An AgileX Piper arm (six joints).
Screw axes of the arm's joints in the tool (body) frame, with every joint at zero. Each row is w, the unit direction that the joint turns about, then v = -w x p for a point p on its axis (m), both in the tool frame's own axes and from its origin. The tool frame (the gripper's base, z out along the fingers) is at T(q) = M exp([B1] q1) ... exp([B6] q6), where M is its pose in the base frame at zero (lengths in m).
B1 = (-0.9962, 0, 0.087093, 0.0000, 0.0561, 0.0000)
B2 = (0, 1, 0, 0.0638, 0.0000, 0.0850)
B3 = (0, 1, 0, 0.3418, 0.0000, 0.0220)
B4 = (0, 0, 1, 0.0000, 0.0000, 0.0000)
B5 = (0, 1, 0, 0.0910, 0.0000, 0.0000)
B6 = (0, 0, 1, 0.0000, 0.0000, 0.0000)
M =
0.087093 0 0.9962 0.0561
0 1 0 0.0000
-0.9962 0 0.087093 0.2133
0 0 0 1
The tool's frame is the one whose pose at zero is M.
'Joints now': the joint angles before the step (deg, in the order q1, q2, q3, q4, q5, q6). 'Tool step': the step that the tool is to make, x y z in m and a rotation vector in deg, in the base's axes. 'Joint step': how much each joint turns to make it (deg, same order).
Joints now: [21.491 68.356 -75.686 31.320 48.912 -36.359]
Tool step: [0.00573 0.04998 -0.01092 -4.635 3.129 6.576]
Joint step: [10.938 6.733 -4.475 -7.423 0.598 5.992]
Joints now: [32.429 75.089 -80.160 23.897 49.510 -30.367]
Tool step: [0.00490 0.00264 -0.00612 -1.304 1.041 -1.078]
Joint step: [0.374 1.076 0.002 -1.994 -0.060 1.884]
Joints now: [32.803 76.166 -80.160 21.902 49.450 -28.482]
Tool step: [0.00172 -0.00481 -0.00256 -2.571 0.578 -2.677]
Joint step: [0.001 -0.063 -0.045 -4.667 1.084 3.764]
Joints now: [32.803 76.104 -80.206 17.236 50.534 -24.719]
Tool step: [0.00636 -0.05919 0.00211 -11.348 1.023 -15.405]
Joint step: [-7.635 -3.158 0.001 -15.954 8.456 9.013]
